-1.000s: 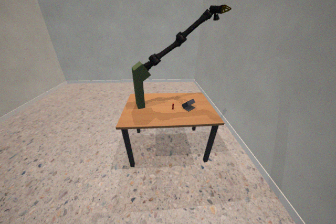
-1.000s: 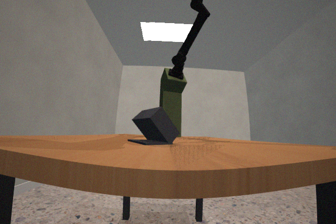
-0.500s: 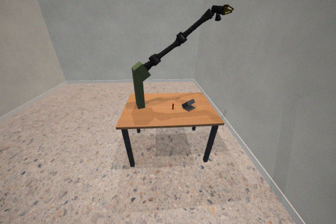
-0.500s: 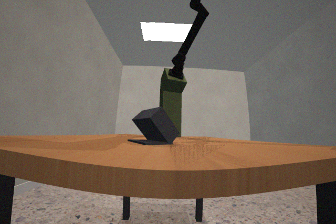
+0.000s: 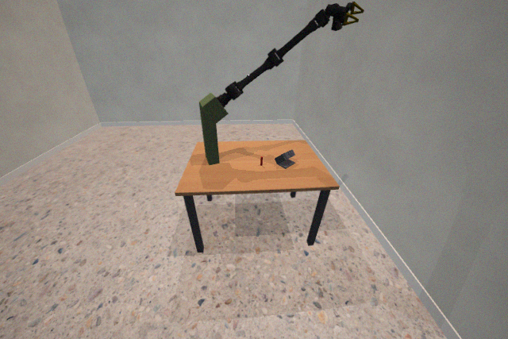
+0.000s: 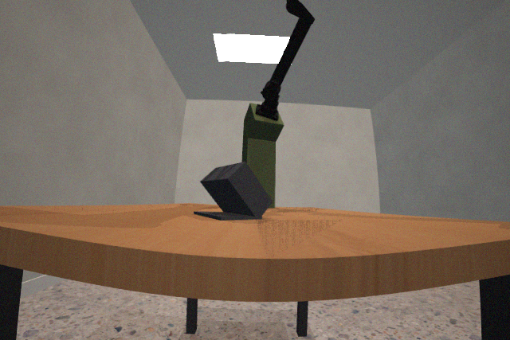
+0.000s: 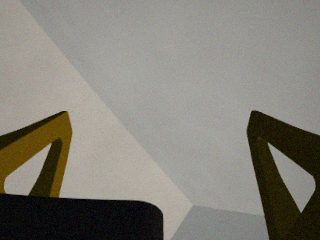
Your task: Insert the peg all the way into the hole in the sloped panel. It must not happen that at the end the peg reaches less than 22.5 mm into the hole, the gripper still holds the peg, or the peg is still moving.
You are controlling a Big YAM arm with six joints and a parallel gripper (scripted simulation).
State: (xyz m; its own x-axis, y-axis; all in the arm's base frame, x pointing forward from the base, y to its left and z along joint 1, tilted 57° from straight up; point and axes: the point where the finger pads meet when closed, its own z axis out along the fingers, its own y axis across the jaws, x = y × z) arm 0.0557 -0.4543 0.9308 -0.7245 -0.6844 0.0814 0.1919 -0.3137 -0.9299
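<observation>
Right now my hand is 1000 mm above the red peg, 530 mm past it and 10 mm to the left of it.
</observation>
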